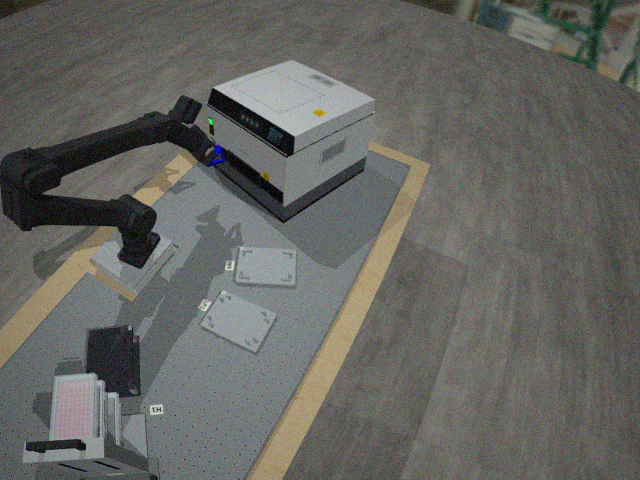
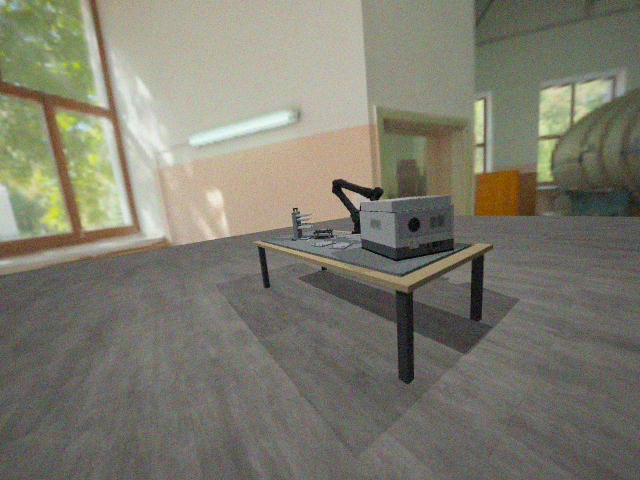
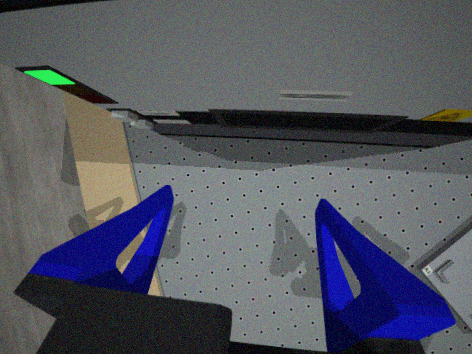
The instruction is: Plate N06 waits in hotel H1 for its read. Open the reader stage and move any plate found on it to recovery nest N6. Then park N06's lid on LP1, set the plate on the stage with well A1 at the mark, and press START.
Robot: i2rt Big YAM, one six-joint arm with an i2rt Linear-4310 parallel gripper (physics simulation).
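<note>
The white reader stands at the far end of the table; its front slot is dark and no stage extends from it. Small buttons show low at its left front. My gripper is open and empty, close in front of the reader's left front. Recovery nest N6 is a bare grey plate with corner brackets. LP1 is a similar bare pad beside it. Hotel H1 stands at the lower left with a pink-welled plate on top; other plates are partly hidden.
A black slab-like fixture stands between the hotel and the arm's base. The table's wooden edge borders the perforated mat. A green light glows on the reader's front.
</note>
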